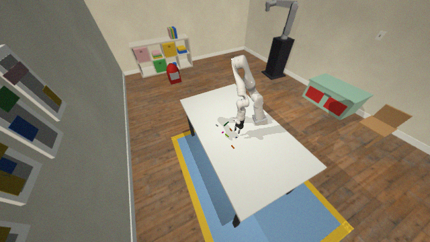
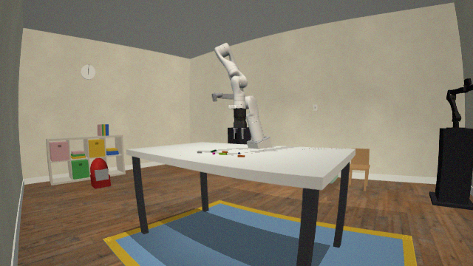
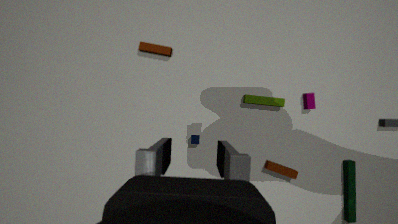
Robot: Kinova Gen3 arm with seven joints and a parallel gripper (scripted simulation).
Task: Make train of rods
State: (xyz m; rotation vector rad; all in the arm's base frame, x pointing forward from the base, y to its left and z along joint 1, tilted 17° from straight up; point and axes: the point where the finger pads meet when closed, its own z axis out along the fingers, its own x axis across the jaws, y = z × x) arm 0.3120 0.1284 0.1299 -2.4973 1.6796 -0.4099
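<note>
Now: the grey rod 130 mm ahead of my hand, 230 mm to the right of it and 100 mm below it. From my hand the other things lie so: blue rod: 100 mm below; lime rod: 80 mm ahead, 60 mm to the right, 100 mm below; magenta rod: 100 mm ahead, 110 mm to the right, 100 mm below.
</note>
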